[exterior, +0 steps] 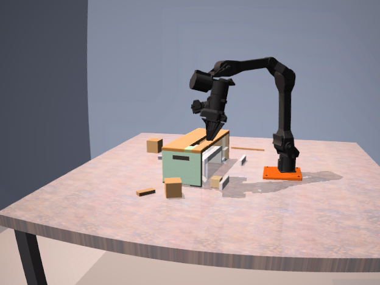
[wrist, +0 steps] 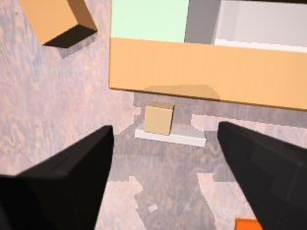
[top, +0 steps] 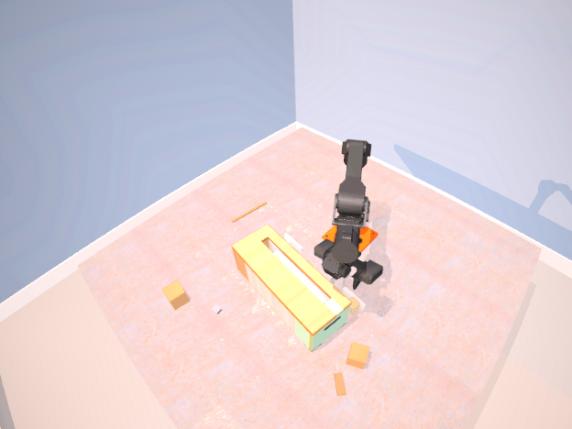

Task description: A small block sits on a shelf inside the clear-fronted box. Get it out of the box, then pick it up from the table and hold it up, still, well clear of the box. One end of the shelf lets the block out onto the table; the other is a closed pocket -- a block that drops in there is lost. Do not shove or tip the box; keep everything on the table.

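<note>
Right now my gripper tip is 140 mm above the tan block, 30 mm to the right of it and 30 mm past it. Round my gripper tip: box: 160 mm to the right, 90 mm below; thin stick: 500 mm to the right, 200 mm behind, 150 mm below.
</note>
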